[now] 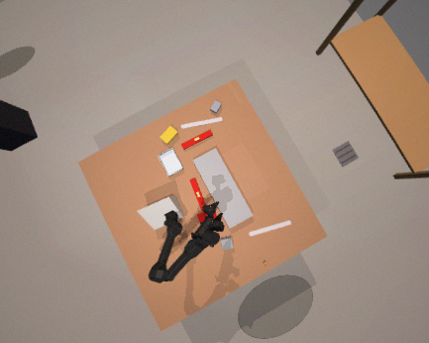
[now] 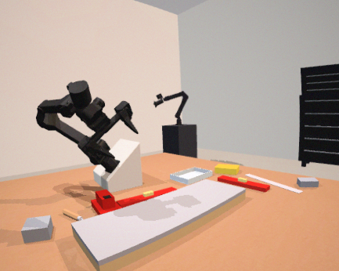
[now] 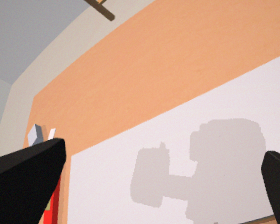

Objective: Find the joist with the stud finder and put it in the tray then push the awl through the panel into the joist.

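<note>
My gripper tip is 16 cm above the square light, 8 cm past it and 4 cm to the left of it. From my gripper tip the other things lie so: grey block: 25 cm to the right, 20 cm below, 8 cm behind; awl: 21 cm below, 14 cm to the right, 10 cm behind; red stud finder: 18 cm below, 10 cm behind, 4 cm to the right.
</note>
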